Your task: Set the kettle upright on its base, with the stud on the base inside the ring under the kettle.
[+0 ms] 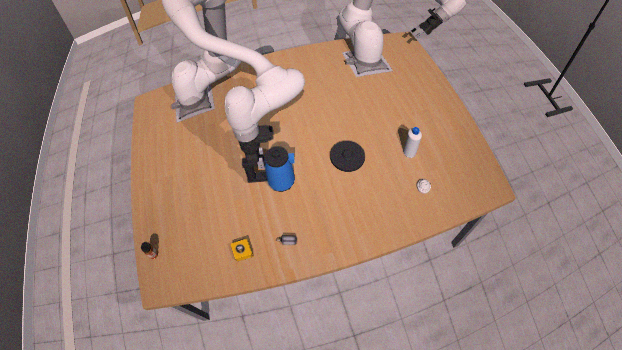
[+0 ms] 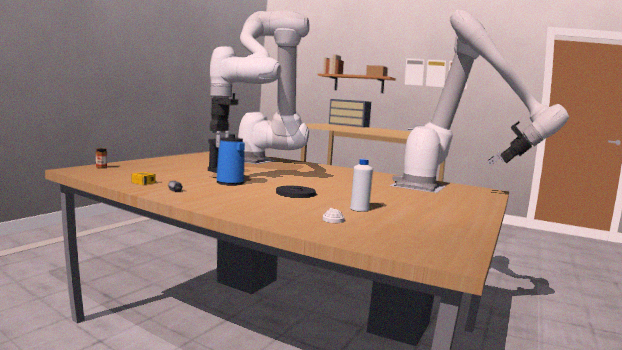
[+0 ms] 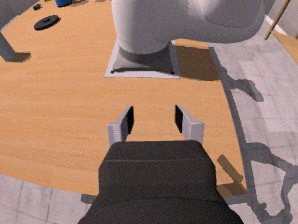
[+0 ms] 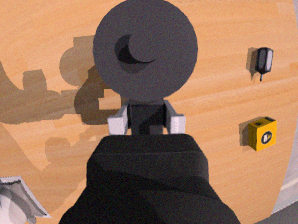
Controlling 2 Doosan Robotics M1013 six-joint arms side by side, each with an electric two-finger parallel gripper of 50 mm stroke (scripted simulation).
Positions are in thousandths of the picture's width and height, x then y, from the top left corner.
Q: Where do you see a blue kettle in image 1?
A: At 449,496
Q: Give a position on a white bottle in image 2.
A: At 583,496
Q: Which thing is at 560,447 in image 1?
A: A round black base.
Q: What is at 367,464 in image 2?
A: A blue kettle.
